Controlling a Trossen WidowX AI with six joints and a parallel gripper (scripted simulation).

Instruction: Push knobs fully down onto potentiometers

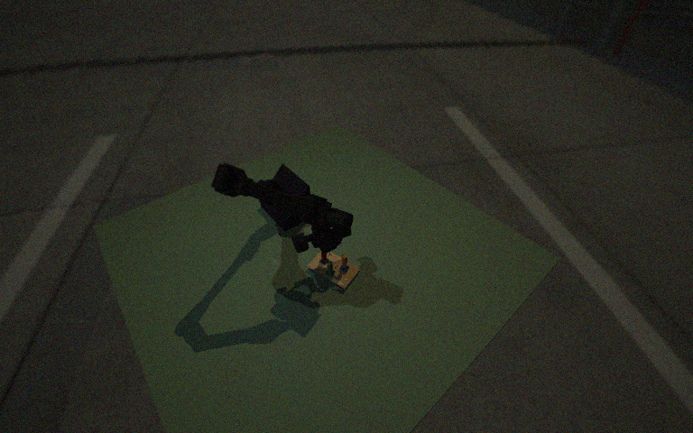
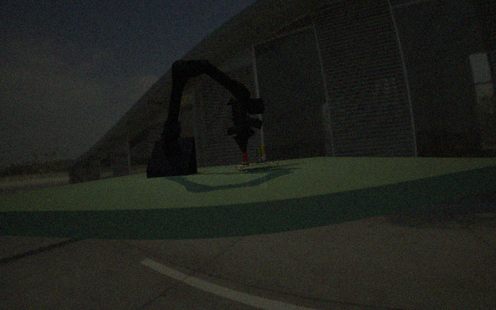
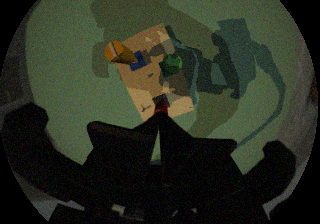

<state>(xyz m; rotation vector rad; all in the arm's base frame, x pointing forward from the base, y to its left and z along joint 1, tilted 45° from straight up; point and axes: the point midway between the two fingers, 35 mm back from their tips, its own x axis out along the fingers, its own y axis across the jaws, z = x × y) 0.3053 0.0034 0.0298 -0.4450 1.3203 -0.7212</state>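
My gripper tip is 1 cm above the red knob. The rest, counted from my gripper tip: orange knob 7 cm ahead, 4 cm to the left, 1 cm above.
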